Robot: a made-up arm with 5 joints.
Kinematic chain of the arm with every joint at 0, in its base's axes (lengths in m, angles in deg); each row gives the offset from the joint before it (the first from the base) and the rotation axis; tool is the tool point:
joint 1: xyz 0 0 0.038 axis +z
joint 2: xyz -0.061 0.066 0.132 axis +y
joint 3: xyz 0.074 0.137 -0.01 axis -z
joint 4: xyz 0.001 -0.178 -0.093 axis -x
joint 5: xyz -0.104 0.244 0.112 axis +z
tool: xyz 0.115 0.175 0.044
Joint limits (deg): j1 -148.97..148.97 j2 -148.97..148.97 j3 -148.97..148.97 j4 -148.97..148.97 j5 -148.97..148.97
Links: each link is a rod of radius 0.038 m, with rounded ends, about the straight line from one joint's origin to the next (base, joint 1, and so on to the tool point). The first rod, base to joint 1, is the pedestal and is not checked.
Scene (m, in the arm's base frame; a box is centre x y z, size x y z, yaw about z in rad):
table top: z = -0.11
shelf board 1: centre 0.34 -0.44 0 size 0.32 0.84 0.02 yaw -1.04
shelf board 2: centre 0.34 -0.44 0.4 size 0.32 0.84 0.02 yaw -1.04
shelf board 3: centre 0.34 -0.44 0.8 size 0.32 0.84 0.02 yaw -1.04
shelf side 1: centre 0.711 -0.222 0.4 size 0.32 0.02 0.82 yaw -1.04
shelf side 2: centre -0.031 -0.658 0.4 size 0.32 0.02 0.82 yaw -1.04
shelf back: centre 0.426 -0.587 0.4 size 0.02 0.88 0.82 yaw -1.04
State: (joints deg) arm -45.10 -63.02 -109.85 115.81 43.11
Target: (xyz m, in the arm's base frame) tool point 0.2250 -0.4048 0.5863
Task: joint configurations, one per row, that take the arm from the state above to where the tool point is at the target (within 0.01 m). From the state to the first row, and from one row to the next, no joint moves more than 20 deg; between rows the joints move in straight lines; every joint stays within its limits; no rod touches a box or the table.
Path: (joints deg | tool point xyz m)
1: -53.36 -61.47 -116.37 103.54 60.75 | 0.3994 -0.4018 0.1466
2: -61.62 -59.93 -122.89 91.28 78.40 | 0.2399 -0.4257 0.1249
3: -69.88 -58.38 -129.41 79.01 96.04 | 0.0962 -0.3955 0.1497
4: -78.14 -56.83 -135.93 66.75 113.68 | 0.0011 -0.3285 0.2112
5: -86.40 -55.28 -142.45 54.48 131.33 | -0.0289 -0.2519 0.2895
6: -94.66 -53.74 -148.97 42.22 148.97 | 0.0024 -0.1921 0.3609
7: -83.39 -72.20 -137.08 54.40 132.72 | -0.0375 -0.1958 0.3544
8: -72.12 -90.66 -125.20 66.58 116.47 | -0.0192 -0.2421 0.3677
9: -60.85 -109.12 -113.31 78.76 100.23 | 0.0529 -0.2669 0.4455
10: -49.58 -127.59 -101.43 90.94 83.98 | 0.1083 -0.2060 0.5863
11: -57.54 -110.76 -98.20 107.39 71.21 | 0.1855 -0.3004 0.6017
12: -65.51 -93.94 -94.97 123.84 58.43 | 0.2250 -0.4048 0.5863

